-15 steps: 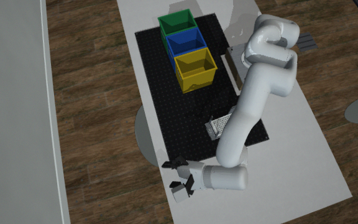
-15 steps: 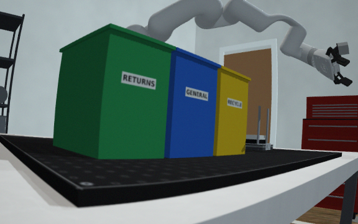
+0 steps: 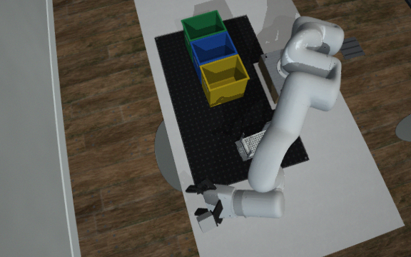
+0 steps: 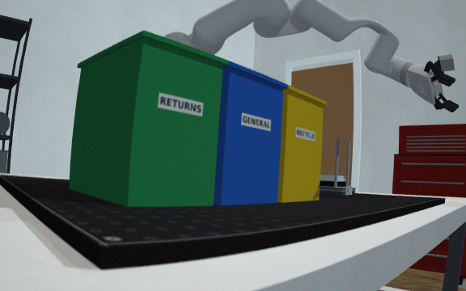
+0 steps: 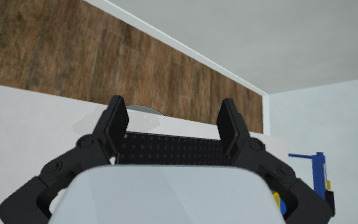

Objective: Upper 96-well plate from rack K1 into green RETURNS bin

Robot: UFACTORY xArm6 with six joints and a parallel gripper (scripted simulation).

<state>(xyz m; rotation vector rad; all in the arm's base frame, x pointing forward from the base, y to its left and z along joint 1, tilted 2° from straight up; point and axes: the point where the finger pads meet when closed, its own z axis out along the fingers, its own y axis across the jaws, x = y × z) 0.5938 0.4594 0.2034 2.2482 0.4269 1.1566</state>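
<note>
My gripper is now 330 mm past the white 96-well plate, 240 mm above it and 170 mm to the left of it. Also, from my hand: yellow recycle bin (470 mm to the right, 270 mm behind, 190 mm below); then dark plate (330 mm behind, 250 mm below, 170 mm to the right); then blue general bin (610 mm to the right, 270 mm behind, 190 mm below).
</note>
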